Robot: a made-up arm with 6 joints.
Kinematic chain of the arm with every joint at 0, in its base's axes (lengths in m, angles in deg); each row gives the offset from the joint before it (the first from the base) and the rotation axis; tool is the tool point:
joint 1: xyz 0 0 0.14 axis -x
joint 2: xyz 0 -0.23 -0.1 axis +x
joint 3: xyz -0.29 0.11 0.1 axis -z
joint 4: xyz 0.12 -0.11 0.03 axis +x
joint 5: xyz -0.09 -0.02 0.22 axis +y
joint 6: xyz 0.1 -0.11 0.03 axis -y
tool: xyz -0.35 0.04 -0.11
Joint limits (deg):
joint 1: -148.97..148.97
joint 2: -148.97..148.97
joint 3: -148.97..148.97
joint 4: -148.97..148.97
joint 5: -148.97..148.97
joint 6: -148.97..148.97
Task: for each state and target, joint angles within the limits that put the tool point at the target. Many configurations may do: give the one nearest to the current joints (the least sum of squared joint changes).
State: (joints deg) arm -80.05 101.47 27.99 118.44 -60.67 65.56
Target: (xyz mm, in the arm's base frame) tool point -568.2 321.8 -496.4
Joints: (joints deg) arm -62.26 77.73 53.70 85.56 -89.13 98.36
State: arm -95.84 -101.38 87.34 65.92 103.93 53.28
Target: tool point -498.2 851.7 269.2
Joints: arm -126.37 -125.94 134.78 61.40 127.81 57.13
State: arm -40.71 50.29 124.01 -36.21 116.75 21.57
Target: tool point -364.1 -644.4 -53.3
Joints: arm -51.09 33.45 131.45 -27.39 131.89 0.15
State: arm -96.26 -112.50 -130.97 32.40 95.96 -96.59
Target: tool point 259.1 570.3 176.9
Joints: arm -100.41 -109.60 -89.24 56.46 63.51 -73.59
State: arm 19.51 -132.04 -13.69 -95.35 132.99 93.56
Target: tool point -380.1 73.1 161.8
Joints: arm 19.67 -111.73 -53.45 -82.21 120.93 124.98
